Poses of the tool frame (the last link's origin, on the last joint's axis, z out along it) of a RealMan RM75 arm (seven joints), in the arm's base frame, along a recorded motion.
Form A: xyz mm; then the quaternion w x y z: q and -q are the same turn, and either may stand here.
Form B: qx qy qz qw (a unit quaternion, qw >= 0); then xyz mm. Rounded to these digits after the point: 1 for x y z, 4 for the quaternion.
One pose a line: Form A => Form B
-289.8 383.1 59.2 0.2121 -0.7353 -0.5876 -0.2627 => -0.7353 -0.5876 -0.2627 0.2121 -289.8 383.1 59.2
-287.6 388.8 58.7 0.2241 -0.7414 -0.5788 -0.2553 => -0.7414 -0.5788 -0.2553 0.2241 -287.6 388.8 58.7
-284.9 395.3 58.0 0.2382 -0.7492 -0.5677 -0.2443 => -0.7492 -0.5677 -0.2443 0.2382 -284.9 395.3 58.0
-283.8 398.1 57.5 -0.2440 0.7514 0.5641 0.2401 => -0.7514 -0.5641 -0.2401 0.2440 -283.8 398.1 57.5
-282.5 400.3 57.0 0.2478 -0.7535 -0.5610 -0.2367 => -0.7535 -0.5610 -0.2367 0.2478 -282.5 400.3 57.0
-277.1 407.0 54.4 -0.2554 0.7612 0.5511 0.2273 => -0.7612 -0.5511 -0.2273 0.2554 -277.1 407.0 54.4
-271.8 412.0 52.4 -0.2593 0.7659 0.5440 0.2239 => -0.7659 -0.5440 -0.2239 0.2593 -271.8 412.0 52.4
